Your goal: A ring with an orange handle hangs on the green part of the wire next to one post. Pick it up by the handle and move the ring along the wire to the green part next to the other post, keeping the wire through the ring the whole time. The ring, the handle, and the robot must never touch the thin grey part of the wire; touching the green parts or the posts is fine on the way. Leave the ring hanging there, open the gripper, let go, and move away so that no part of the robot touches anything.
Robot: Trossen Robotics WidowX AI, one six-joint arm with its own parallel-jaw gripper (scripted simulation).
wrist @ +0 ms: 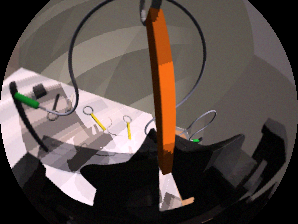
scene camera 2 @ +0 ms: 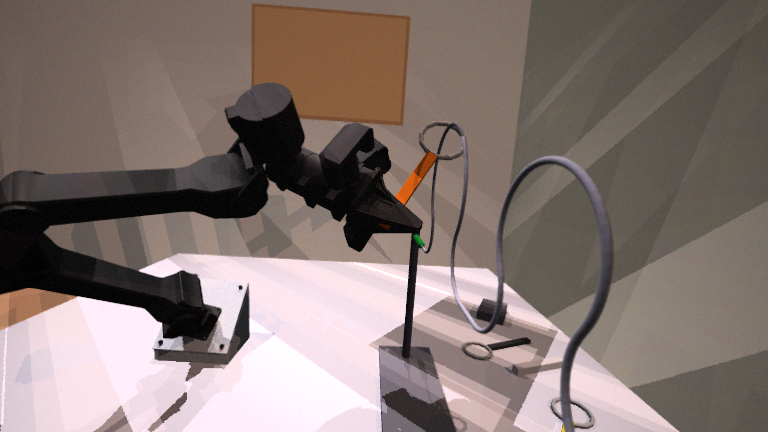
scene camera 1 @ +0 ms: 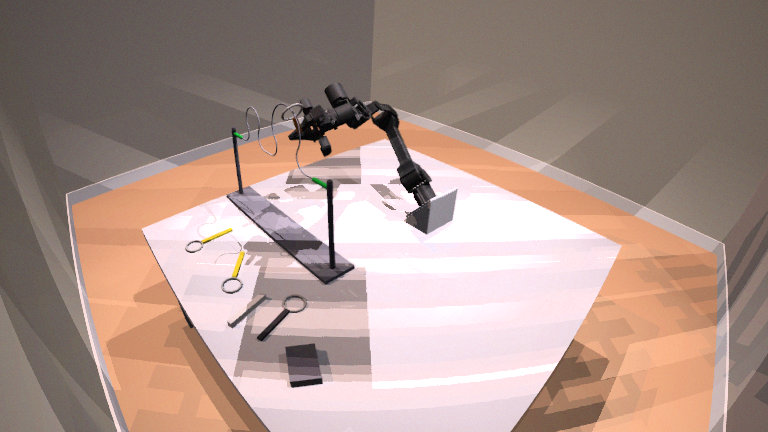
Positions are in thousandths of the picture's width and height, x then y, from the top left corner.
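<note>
I can see my gripper (scene camera 2: 548, 527), and it appears in scene camera 1 (scene camera 1: 376, 321) and in the wrist view (wrist: 522, 587) as well. There is a dark block (scene camera 1: 395, 848) here too.
</note>
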